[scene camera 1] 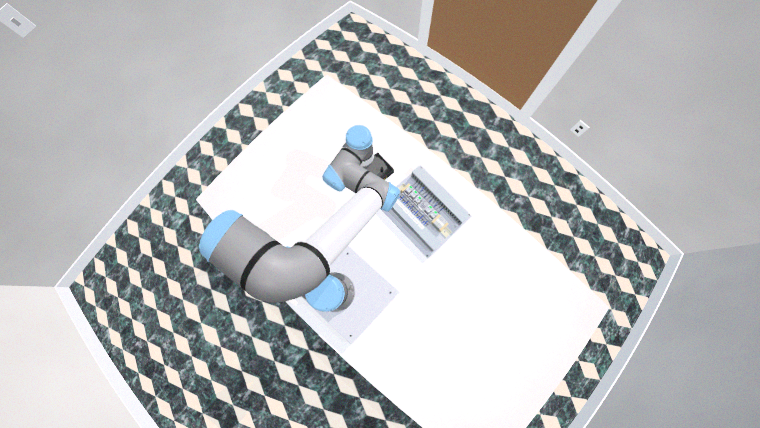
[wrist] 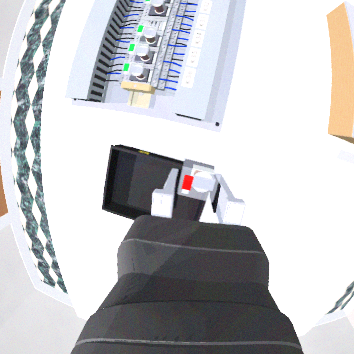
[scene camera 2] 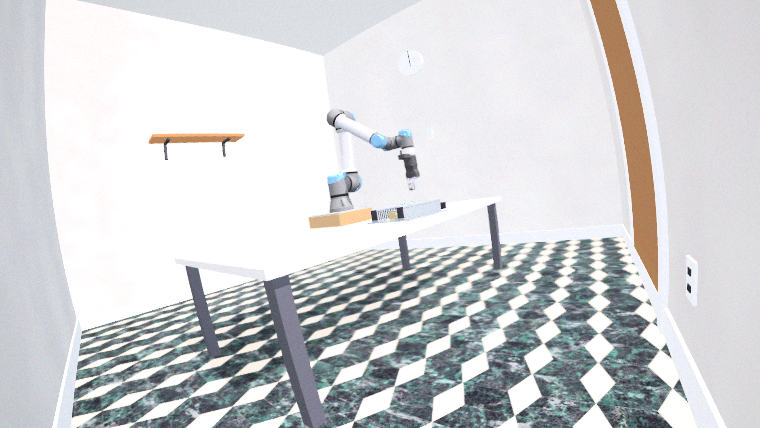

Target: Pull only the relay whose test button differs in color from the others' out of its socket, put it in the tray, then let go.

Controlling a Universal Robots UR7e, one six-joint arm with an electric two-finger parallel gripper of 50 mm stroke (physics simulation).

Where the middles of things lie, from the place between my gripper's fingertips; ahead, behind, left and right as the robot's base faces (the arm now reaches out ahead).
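There's the grey panel [scene camera 1: 391, 215], and it's 60 mm ahead of my hand, 130 mm below it and 230 mm to the right of it.
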